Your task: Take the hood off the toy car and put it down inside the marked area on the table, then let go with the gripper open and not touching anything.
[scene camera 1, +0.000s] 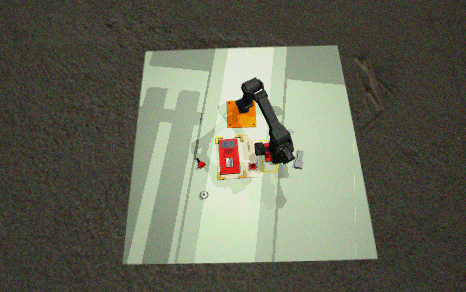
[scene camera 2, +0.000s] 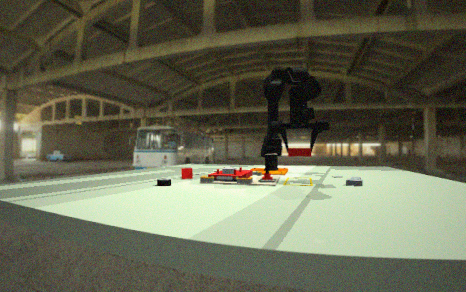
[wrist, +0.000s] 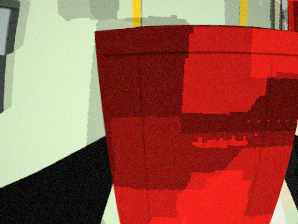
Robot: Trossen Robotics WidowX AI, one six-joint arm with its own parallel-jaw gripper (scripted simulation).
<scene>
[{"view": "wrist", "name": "my gripper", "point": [200, 145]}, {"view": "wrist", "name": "hood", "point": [193, 115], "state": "held by my gripper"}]
</scene>
